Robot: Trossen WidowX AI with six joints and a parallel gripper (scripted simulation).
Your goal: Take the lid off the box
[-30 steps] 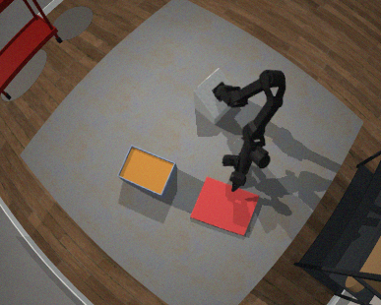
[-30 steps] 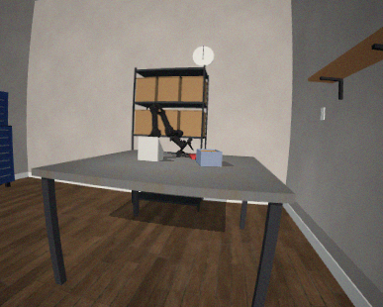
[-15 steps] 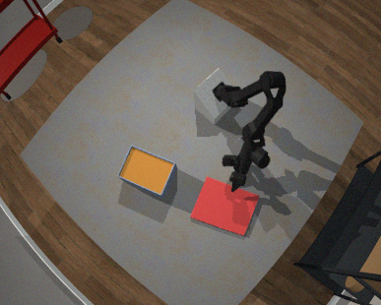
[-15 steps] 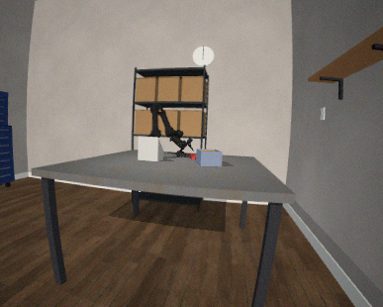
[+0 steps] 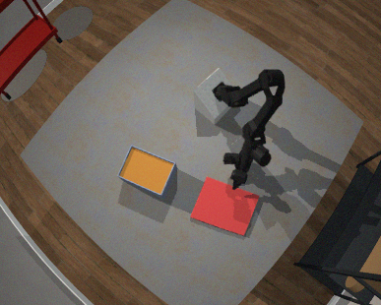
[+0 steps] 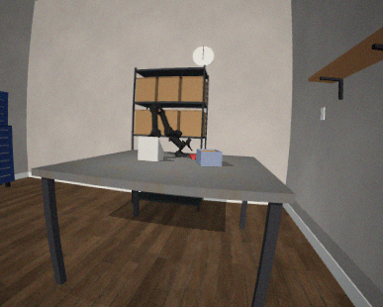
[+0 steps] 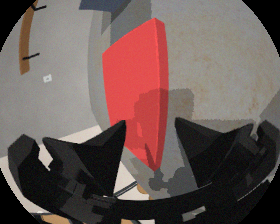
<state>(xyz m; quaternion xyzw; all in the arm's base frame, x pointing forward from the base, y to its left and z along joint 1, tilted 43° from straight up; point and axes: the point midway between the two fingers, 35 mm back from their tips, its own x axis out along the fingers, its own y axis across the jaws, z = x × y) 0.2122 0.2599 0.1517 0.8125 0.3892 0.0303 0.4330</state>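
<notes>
The red lid is 11 cm ahead of my hand, 4 cm to the left of it and 4 cm below it. Also, from my hand: storage box (28 cm to the right, 23 cm ahead, 1 cm below).
</notes>
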